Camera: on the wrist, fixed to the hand. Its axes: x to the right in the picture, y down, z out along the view.
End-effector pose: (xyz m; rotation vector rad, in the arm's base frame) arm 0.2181 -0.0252 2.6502 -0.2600 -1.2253 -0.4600
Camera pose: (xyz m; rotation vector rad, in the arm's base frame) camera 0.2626 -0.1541 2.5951 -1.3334 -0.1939 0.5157
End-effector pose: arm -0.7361 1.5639 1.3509 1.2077 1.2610 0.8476
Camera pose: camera -0.8605 1.5509 1.2736 1.4455 0.0943 2.4573
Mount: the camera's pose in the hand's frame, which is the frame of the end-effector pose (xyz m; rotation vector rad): -0.0148 -0.0953 -0.1110 -0.5330 0.4480 1.5404
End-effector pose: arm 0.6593 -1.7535 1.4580 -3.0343 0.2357 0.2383
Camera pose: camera 0.6765 -1.6687 1.5769 1.7011 -1.9332 0.2601
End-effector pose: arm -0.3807 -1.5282 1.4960 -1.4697 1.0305 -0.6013
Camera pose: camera -0.4568 -1.5790 1.6111 -0.5334 2.3549 0.5414
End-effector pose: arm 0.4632 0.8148 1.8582 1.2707 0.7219 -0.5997
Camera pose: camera 0.3656 0.9044 1.7944 1.0777 0.0642 1.0844
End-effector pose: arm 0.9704 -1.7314 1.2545 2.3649 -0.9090 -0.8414
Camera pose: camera 1.0781 -1.6347 1.2803 0.8039 -1.5743 0.1114
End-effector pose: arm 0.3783 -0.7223 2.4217 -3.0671 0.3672 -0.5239
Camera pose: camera 0.3500 -0.6228 2.5262 1.5553 -2.2725 0.7943
